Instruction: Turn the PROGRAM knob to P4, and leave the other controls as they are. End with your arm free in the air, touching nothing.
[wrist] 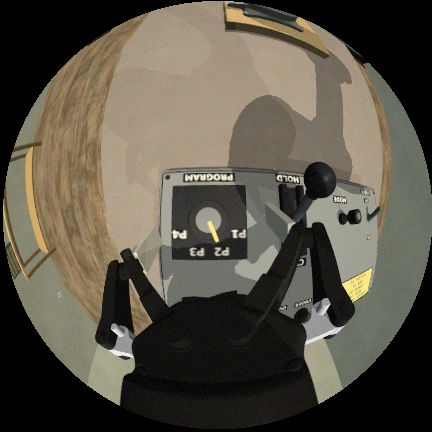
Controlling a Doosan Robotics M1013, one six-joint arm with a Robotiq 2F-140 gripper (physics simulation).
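Places are measured from the arm's base along level axes (x left, y ahead, z down), in centimetres.
Where they show: gripper, between the fingertips: (pixel 210 223).
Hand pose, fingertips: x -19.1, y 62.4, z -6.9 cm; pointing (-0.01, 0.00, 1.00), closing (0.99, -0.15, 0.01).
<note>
Each offset is from my fingertips to the top centre of the thing. "spot": to the spot under its first point.
The PROGRAM knob {dy -1.3, dx -0.2, dz -2.5 cm} (pixel 204 217), round and grey-topped with a yellow pointer line, sits on a black square plate {spot: dy -2.6, dx -3.6, dz +2.2 cm} (pixel 182 200) on the grey control panel (pixel 200 280). The panel appears upside down in the wrist view. The yellow line points at P2; P4 is at the left of the plate and P1 at the right. My gripper (pixel 210 223) is wide open, with its fingertips on either side of the knob in the view and nothing between them. The right fingertip overlaps the lever's shaft in the view; whether they touch I cannot tell.
The lever {dy -6.1, dx +12.0, dz -6.0 cm} (pixel 320 180) with a black ball stands up right of the knob, in the HOLD slot. The MODE knob {dy -0.4, dx +23.8, dz -3.4 cm} (pixel 355 216) and a small toggle {spot: dy +0.1, dx +35.4, dz -1.0 cm} (pixel 374 213) are further right. A wooden board (pixel 280 35) with a dark base lies at the top.
</note>
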